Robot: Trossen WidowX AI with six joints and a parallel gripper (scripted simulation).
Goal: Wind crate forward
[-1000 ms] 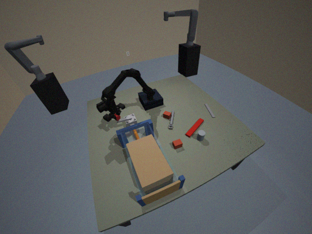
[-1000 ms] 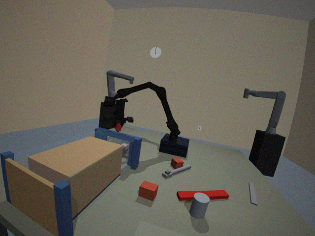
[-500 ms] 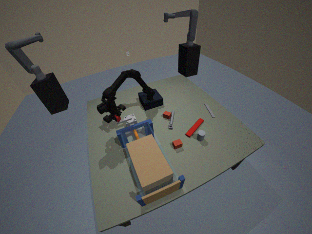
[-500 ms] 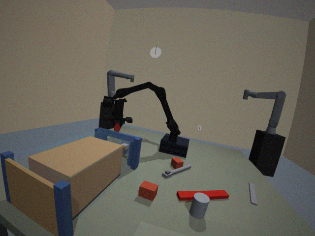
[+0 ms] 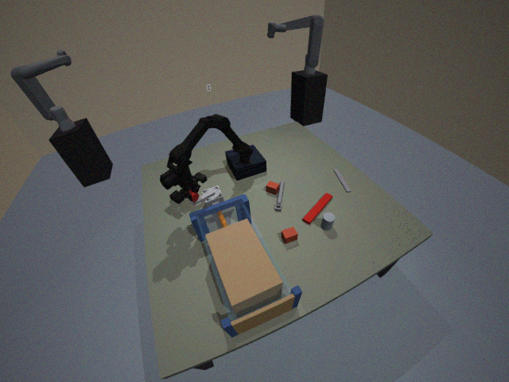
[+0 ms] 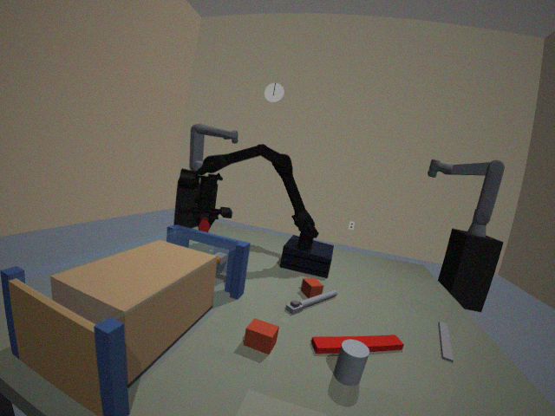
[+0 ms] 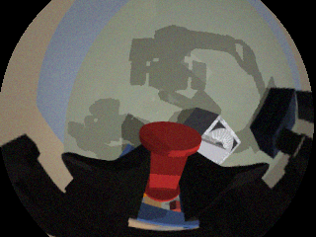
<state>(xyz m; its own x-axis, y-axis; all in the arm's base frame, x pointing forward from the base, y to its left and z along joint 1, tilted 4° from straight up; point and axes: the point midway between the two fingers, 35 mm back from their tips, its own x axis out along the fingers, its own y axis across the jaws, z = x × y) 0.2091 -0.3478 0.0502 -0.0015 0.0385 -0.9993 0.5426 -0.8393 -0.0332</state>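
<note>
Right now the winch handle is 40 mm to the left of my gripper tip, 10 mm below it and 10 mm behind it. Also, from my gripper tip: hand winch 90 mm to the left, 80 mm below, 40 mm behind; red knob 20 mm above; red bar 570 mm to the left, 230 mm ahead, 110 mm below.
</note>
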